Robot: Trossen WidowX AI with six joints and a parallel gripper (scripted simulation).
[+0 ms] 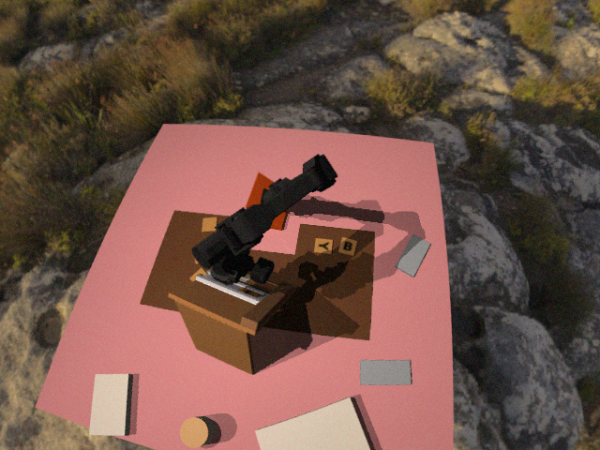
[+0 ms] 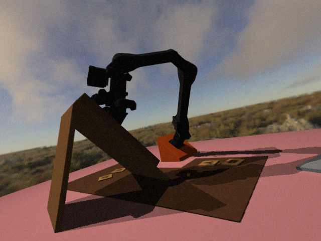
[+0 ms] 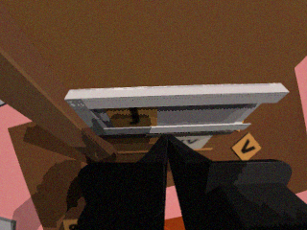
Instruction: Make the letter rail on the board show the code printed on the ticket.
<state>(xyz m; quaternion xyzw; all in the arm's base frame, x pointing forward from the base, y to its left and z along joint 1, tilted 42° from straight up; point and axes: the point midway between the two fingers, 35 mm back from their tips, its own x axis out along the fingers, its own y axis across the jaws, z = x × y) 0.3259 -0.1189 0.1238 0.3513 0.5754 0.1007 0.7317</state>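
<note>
Now: gripper tip 4 cm past the white ticket, 4 cm to the left of it and 10 cm above it. Also, from my gripper tip: brown mat: 14 cm behind, 1 cm to the left, 18 cm below; then white block: 41 cm ahead, 37 cm to the right, 17 cm below.
</note>
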